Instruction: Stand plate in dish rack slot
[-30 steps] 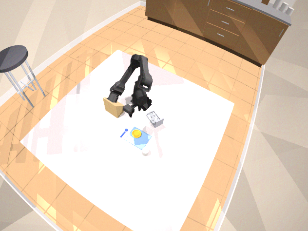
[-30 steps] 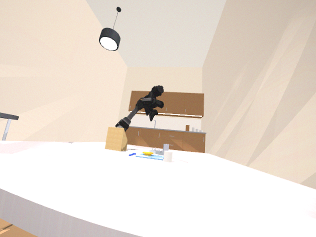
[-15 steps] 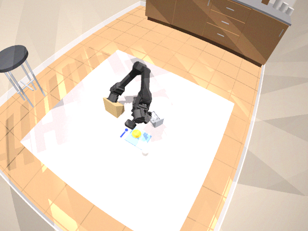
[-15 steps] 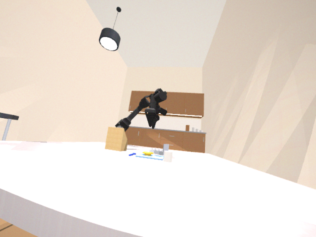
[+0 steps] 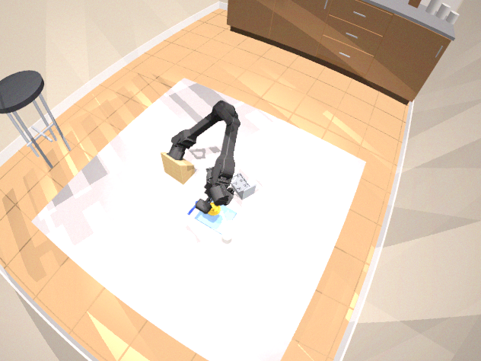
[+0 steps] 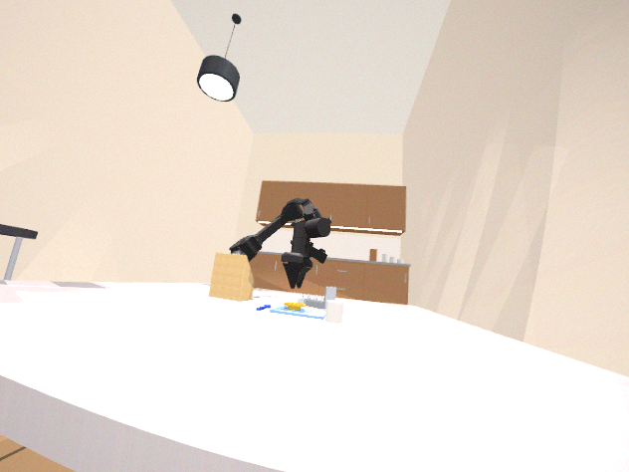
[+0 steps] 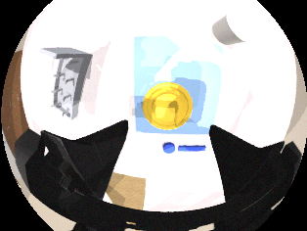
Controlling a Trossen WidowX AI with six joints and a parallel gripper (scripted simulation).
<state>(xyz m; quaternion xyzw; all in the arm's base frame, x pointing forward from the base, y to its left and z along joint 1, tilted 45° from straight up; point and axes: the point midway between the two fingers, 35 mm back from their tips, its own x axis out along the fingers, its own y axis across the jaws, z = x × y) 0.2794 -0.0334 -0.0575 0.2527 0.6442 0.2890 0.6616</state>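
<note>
My gripper tip is now 50 mm above the yellow plate. Also, from my gripper tip: blue spoon 80 mm behind, 40 mm to the right, 60 mm below; white cup 130 mm ahead, 80 mm to the right, 40 mm below; light blue mat 30 mm ahead, 10 mm to the right, 70 mm below.
</note>
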